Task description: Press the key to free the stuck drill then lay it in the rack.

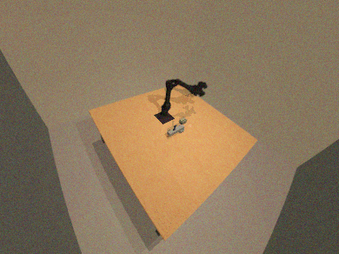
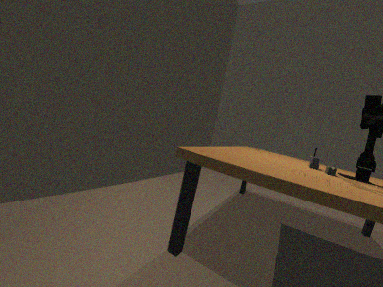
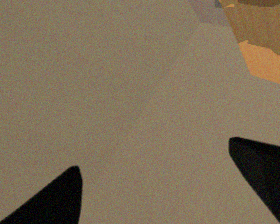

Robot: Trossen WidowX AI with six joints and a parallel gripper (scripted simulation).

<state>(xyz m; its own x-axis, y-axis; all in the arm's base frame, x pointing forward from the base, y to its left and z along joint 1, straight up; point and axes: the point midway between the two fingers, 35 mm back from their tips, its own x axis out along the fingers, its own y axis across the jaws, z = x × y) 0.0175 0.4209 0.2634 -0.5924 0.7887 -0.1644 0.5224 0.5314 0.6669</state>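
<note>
Right now the drill is 28 cm ahead of my gripper tip, 47 cm to the right of it and 22 cm below it. Also, from my gripper tip: pale grey block (28 cm ahead, 49 cm to the right, 22 cm below); then dark frame (19 cm ahead, 33 cm to the right, 25 cm below).
</note>
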